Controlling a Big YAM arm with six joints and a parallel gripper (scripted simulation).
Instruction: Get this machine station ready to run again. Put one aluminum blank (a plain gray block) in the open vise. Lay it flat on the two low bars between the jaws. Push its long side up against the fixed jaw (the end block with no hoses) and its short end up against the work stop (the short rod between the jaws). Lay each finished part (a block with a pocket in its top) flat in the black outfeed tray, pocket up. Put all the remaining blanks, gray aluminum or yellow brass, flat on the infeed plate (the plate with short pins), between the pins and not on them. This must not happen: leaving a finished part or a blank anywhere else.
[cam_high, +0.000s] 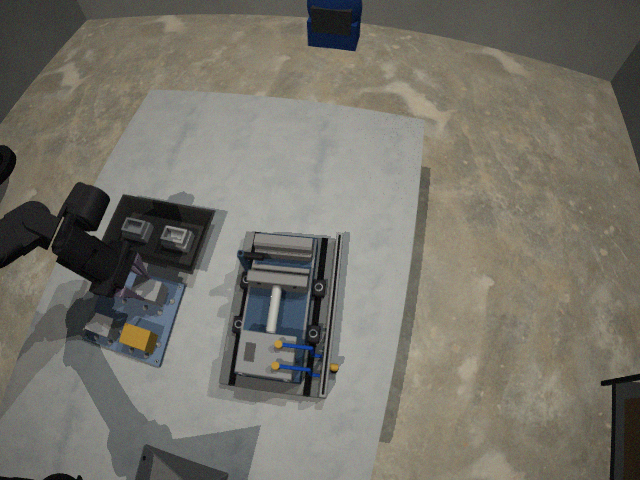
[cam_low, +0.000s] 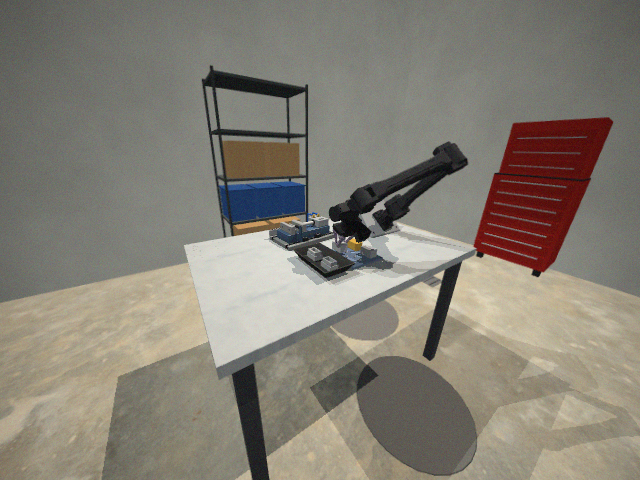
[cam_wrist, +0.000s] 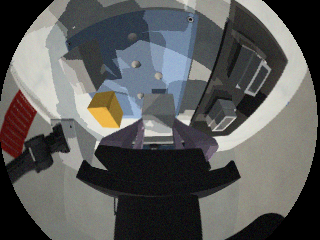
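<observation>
Now: the brass blank 90 mm behind my hand and 30 mm below it. From my hand the other things lie so: blue vise (260 mm to the right, 20 mm below); then pale rod (260 mm to the right, 20 mm behind, 20 mm above); then gray aluminum blank (20 mm below, 10 mm to the right).
</observation>
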